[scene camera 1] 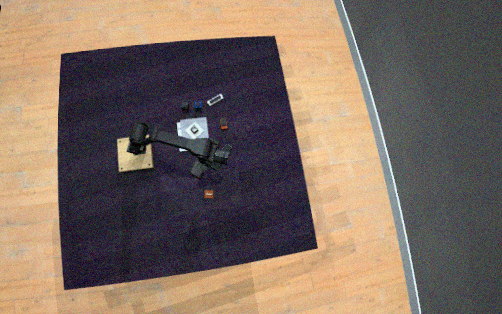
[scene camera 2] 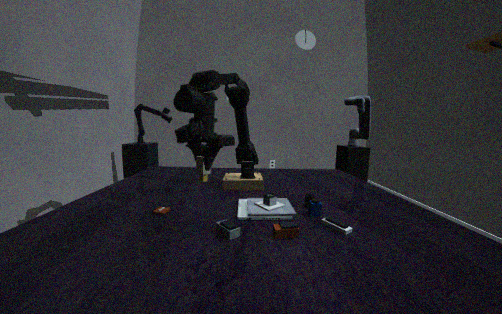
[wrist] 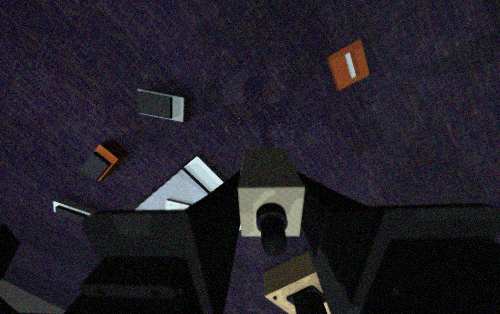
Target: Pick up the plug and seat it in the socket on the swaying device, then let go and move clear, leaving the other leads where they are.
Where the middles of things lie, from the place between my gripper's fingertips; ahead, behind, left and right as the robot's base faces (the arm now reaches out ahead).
Labels:
Right now my hand is 20 cm to the right of the socket device [scene camera 2: 269,205], 11 cm above it and 3 cm past it. Also, from my hand: orange-black lead [wrist: 106,158] 22 cm to the left, 13 cm below, 13 cm ahead.

